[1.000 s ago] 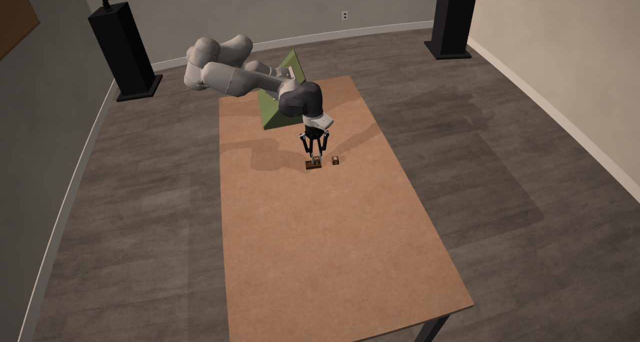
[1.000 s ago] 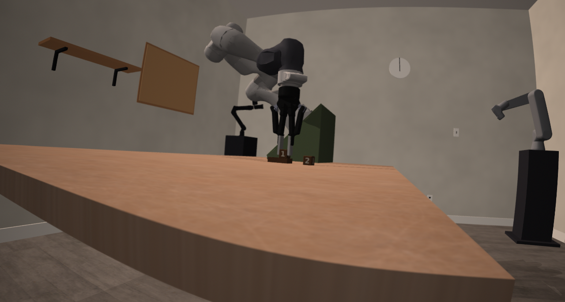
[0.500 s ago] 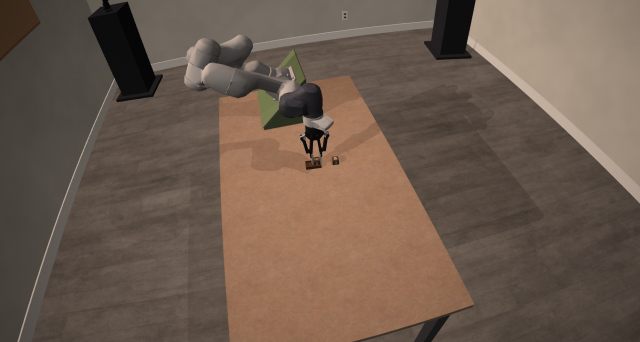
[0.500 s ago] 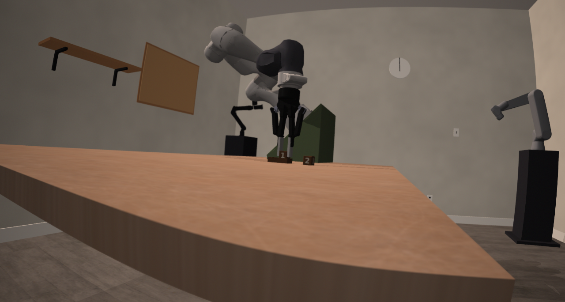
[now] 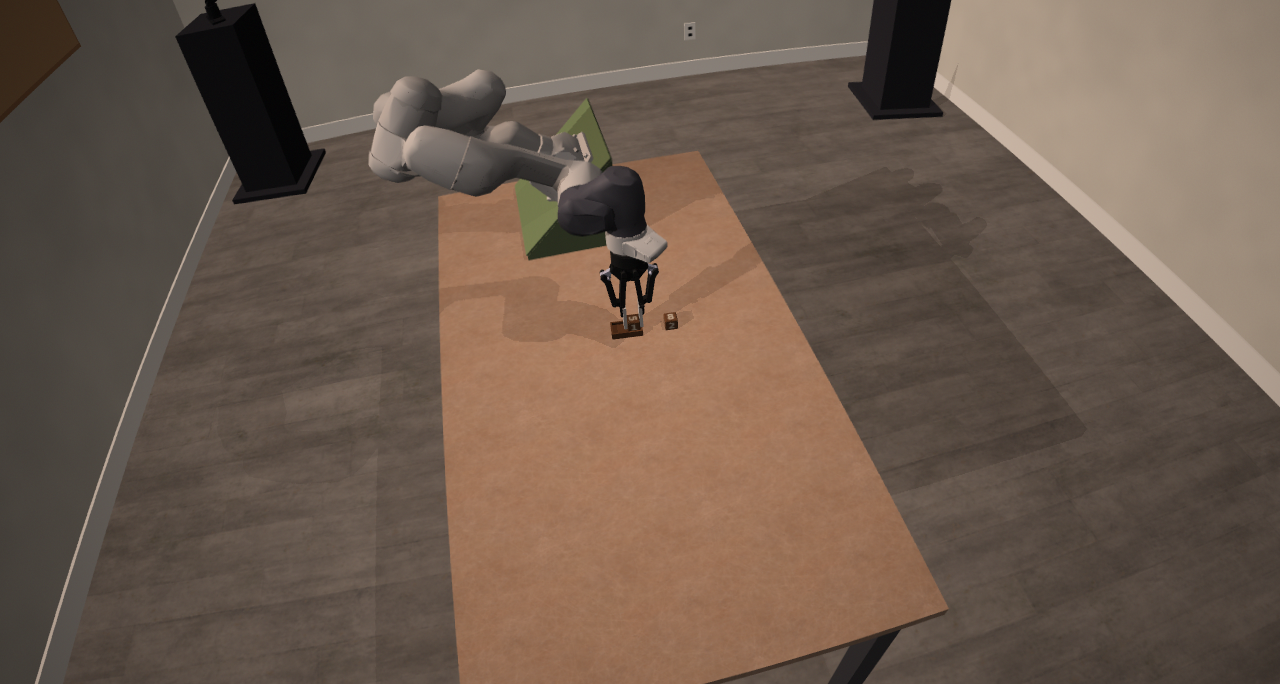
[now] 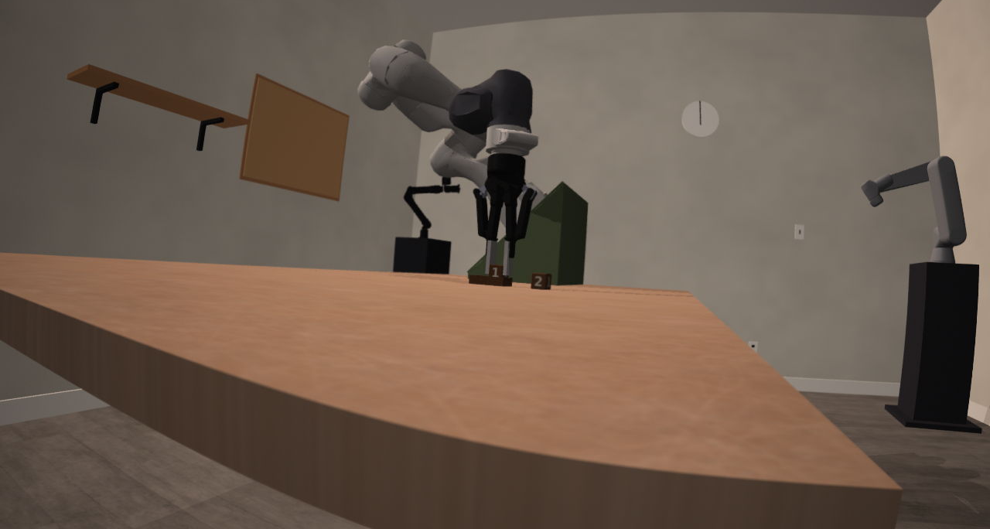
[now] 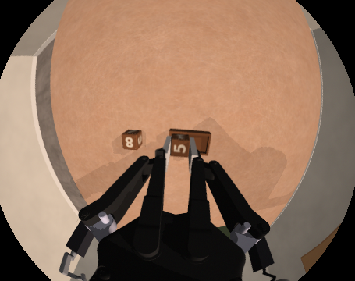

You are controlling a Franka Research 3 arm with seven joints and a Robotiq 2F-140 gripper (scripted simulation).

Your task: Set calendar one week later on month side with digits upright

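Right now the brown calendar tray is 2 cm to the right of my hand and 4 cm below it.
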